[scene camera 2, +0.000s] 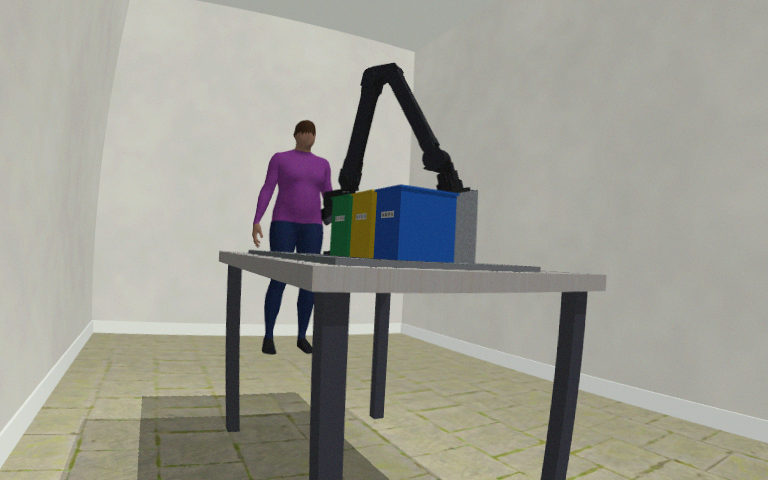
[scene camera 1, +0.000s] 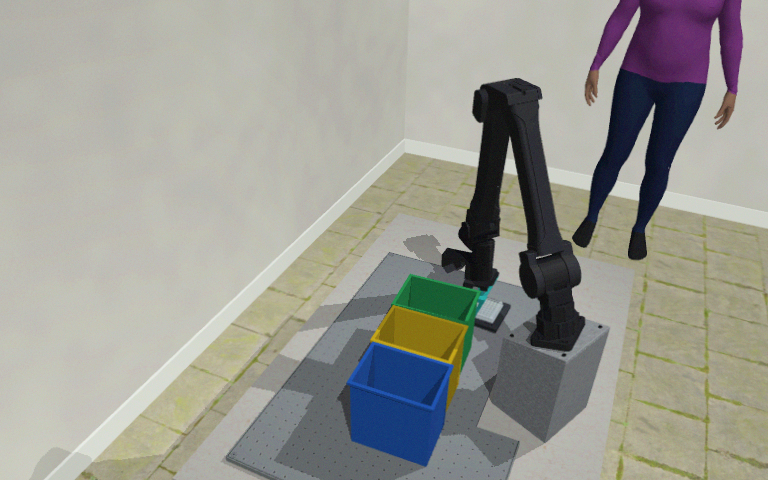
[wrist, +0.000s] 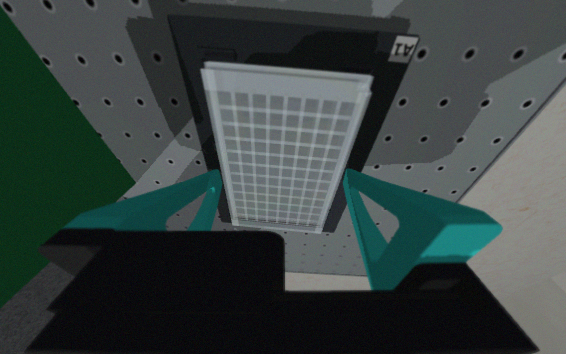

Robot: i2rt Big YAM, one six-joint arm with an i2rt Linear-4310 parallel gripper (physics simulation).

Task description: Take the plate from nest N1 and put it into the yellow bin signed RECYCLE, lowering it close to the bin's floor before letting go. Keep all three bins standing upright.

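Pixels of known places: gripper, fingertip midpoint: [scene camera 1: 478, 306] [wrist: 282, 176]; arm's base at its link origin: [scene camera 1: 558, 333].
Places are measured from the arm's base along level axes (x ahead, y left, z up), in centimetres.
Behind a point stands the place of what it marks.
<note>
A clear-white gridded plate [scene camera 1: 490, 310] {z -19.0, x 22.2, y -22.7 cm} [wrist: 285, 155] {z -18.9, x 28.5, y -23.5 cm} lies in the dark nest [scene camera 1: 494, 326] {z -20.3, x 19.2, y -18.6 cm} [wrist: 280, 44] {z -20.3, x 33.9, y -22.6 cm}, beside the green bin. The nest's small white tag shows upside down in the wrist view and seems to read A1. My gripper [scene camera 1: 484, 295] {z -19.8, x 26.0, y -23.5 cm} [wrist: 282, 176] {z -19.8, x 26.0, y -23.5 cm} is open and empty; its teal fingertips appear on either side of the plate's near part in the wrist view. Their exact height over the plate is hard to tell. The yellow bin [scene camera 1: 419, 329] {z -7.9, x 29.6, y 5.6 cm} [scene camera 2: 363, 234] {z -15.2, x 35.0, y 14.2 cm} stands upright between the other two; its sign is too small to read. Part of its inside floor is hidden.
The green bin [scene camera 1: 436, 295] {z -7.5, x 31.7, y -7.3 cm} [scene camera 2: 340, 240] {z -16.9, x 37.4, y 0.7 cm} [wrist: 45, 160] {z -17.7, x 26.9, y -8.3 cm} stands close to the gripper, and the blue bin [scene camera 1: 396, 421] {z -10.6, x 22.0, y 29.7 cm} [scene camera 2: 427, 226] {z -12.8, x 23.9, y 30.0 cm} stands at the row's other end, both upright. The arm's grey pedestal [scene camera 1: 529, 384] {z -9.8, x 2.3, y 7.2 cm} [scene camera 2: 466, 226] {z -10.2, x -0.9, y 8.3 cm} is beside the row. A person [scene camera 1: 665, 45] [scene camera 2: 300, 186] stands beyond the table.
</note>
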